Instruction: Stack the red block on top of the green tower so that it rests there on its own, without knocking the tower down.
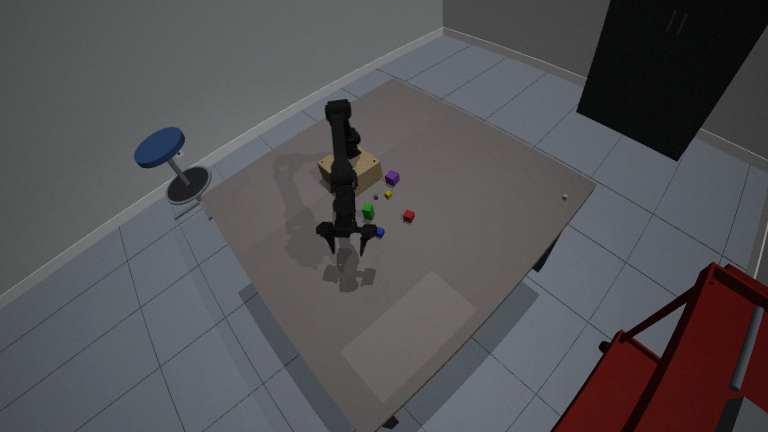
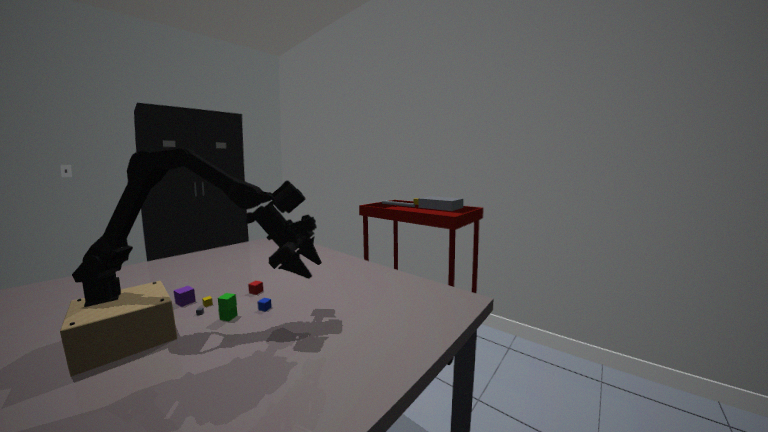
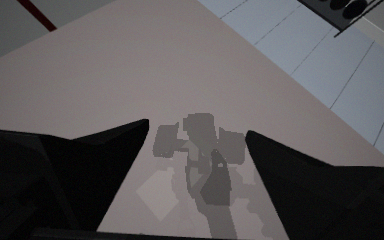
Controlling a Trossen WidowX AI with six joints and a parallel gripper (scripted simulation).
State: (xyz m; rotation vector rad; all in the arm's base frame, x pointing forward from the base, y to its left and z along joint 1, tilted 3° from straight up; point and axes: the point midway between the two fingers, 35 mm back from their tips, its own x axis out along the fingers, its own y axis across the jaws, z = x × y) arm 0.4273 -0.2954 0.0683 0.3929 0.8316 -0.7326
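My gripper tip is 6 cm past the red block, 30 cm to the right of it and 13 cm above it. Round my gripper tip: blue block (8 cm behind, 17 cm to the left, 13 cm below); tiny grey cube (24 cm behind, 27 cm to the left, 14 cm below); yellow block (21 cm behind, 31 cm to the left, 14 cm below).
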